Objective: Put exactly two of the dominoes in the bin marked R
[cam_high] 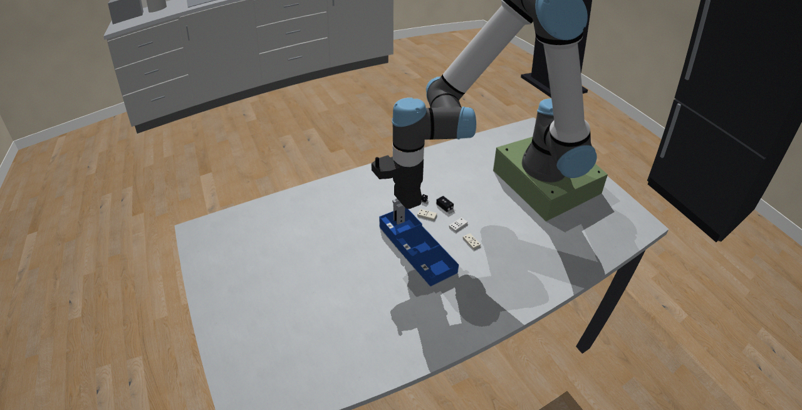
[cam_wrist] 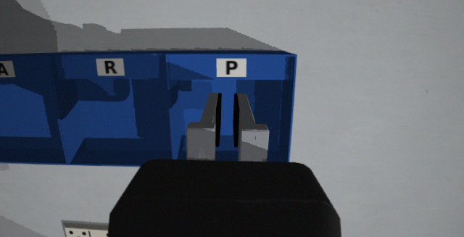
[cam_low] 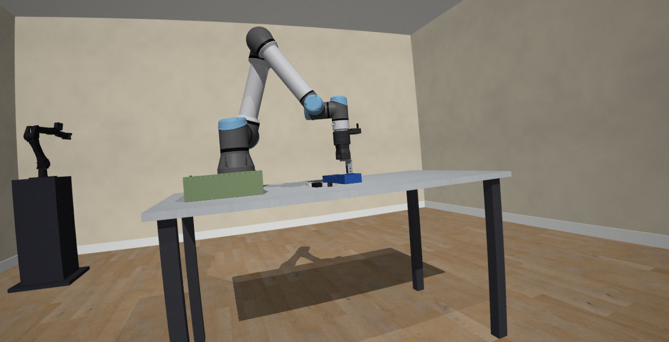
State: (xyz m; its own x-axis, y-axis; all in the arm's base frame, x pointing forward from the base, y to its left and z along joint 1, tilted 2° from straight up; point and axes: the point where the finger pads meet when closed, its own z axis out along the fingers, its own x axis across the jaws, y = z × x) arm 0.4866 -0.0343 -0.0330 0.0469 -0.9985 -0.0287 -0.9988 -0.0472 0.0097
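My gripper is now 8 cm to the right of the blue three-compartment bin, 4 cm above it and 1 cm past it. From my hand the other things lie so: black block (17 cm behind, 5 cm below, 3 cm to the right); then small black die (13 cm behind, 9 cm to the right, 5 cm below).
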